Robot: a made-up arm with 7 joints. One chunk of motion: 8 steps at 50 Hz.
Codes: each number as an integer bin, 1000 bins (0 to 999) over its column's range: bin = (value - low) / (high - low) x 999, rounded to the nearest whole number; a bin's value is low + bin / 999 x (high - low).
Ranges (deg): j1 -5.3..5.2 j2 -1.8..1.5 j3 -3.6..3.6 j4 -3..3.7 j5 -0.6..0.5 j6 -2.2..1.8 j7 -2.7..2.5
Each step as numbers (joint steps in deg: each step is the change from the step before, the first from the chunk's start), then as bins.
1 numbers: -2.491 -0.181 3.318 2.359 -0.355 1.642 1.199
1 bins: 267 490 960 799 223 960 749
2 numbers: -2.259 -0.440 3.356 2.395 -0.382 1.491 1.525
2 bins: 289 412 965 804 198 922 812
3 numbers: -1.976 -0.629 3.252 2.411 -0.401 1.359 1.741
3 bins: 316 354 951 807 181 889 853
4 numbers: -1.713 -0.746 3.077 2.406 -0.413 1.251 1.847
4 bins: 341 319 926 806 170 862 874
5 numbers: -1.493 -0.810 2.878 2.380 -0.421 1.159 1.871
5 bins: 362 300 899 802 163 839 878
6 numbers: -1.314 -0.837 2.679 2.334 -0.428 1.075 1.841
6 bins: 379 292 871 795 156 818 872
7 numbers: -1.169 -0.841 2.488 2.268 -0.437 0.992 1.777
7 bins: 393 290 845 785 148 797 860
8 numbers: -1.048 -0.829 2.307 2.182 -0.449 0.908 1.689
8 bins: 405 294 820 773 137 776 843
